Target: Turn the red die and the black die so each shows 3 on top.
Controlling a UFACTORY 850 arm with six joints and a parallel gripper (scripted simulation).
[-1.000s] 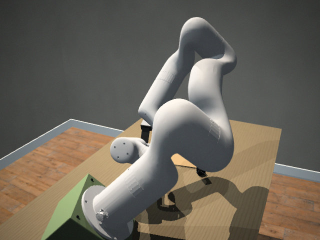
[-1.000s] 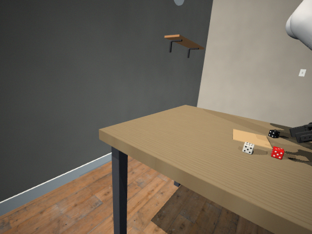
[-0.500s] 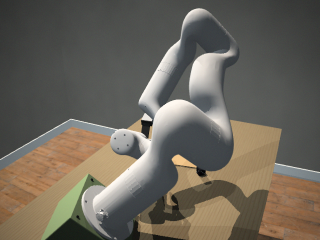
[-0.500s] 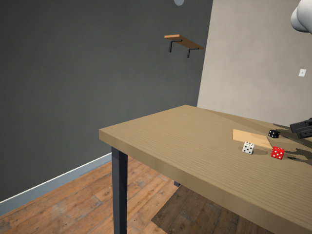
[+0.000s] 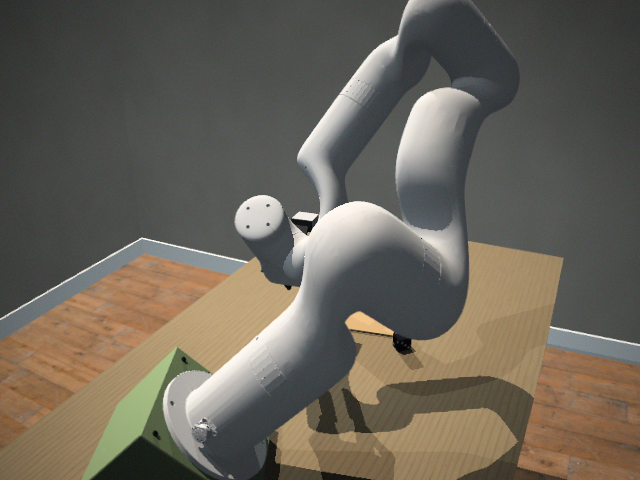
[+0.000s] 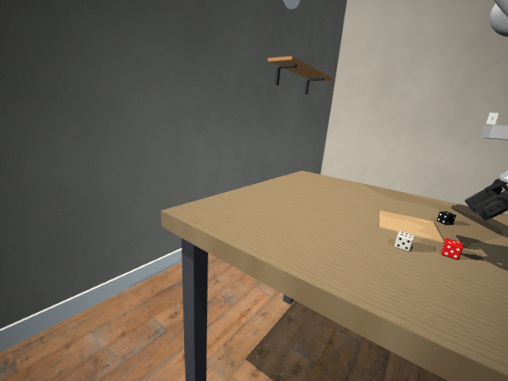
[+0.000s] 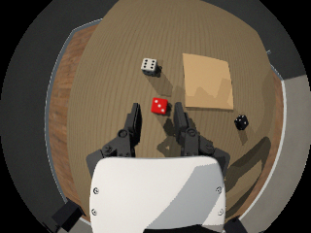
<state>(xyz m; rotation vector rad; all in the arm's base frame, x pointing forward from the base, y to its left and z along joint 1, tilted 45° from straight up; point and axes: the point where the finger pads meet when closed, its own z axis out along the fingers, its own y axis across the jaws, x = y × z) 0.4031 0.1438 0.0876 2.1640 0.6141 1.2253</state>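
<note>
The red die lies 10 cm below my hand and 3 cm ahead of it. Also, from my hand: tan mat: 12 cm to the right, 12 cm below, 11 cm ahead; black die: 23 cm to the right, 10 cm below, 1 cm ahead; white die: 11 cm ahead, 10 cm below, 3 cm to the left.
</note>
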